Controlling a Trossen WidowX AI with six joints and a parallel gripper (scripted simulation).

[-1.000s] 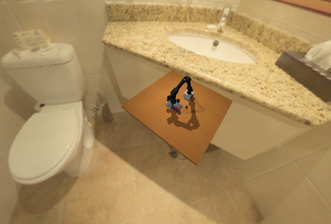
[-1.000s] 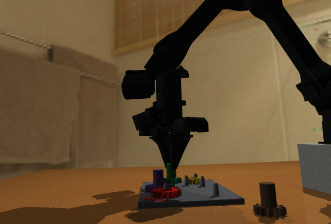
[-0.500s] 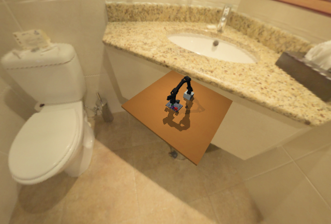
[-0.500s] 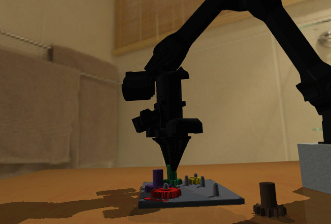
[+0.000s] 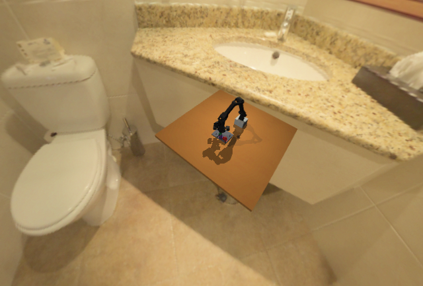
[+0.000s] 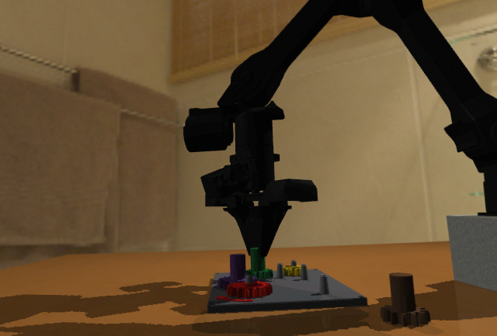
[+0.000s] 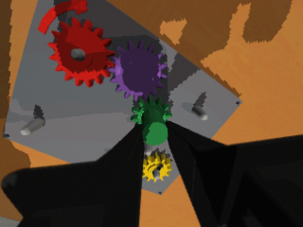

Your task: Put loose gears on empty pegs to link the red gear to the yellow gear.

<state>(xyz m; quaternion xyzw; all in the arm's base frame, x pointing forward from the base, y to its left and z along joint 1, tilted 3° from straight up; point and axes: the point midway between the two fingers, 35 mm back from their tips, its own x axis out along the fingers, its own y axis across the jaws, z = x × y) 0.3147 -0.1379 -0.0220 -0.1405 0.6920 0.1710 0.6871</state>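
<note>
The green gear lies 10 mm below my gripper tip. Also, from my gripper tip: yellow gear 70 mm behind, 30 mm to the right, 20 mm below; then purple gear 30 mm ahead, 30 mm to the left, 20 mm below; then red gear 30 mm ahead, 70 mm to the left, 30 mm below.
</note>
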